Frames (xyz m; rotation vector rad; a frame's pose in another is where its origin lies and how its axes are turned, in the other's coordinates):
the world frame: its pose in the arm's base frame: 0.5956 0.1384 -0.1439 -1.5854 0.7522 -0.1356
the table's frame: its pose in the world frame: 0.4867 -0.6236 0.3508 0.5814 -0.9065 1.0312
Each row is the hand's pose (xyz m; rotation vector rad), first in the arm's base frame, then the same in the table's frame.
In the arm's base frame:
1: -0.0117 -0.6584 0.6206 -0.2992 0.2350 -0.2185
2: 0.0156 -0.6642 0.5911 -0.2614 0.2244 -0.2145
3: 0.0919 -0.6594 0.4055 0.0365 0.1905 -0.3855
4: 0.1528 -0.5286 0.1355 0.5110 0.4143 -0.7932
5: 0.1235 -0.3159 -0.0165 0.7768 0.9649 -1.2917
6: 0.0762 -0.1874 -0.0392 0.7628 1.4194 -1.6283
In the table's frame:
1: -1.3683 0.7684 -0.5779 0.3626 -0.2070 -1.1752
2: -1.3408 0.7443 -0.5958 0.3907 -0.2371 -1.1669
3: -1.1826 0.6960 -0.7094 0.7031 -0.3811 -1.2639
4: -0.8968 0.7307 -0.8135 1.3844 -0.2872 -1.4060
5: -0.6765 0.8742 -0.8054 2.0196 0.3370 -1.4742
6: -0.6018 0.9809 -0.7574 2.2472 0.9815 -1.4677

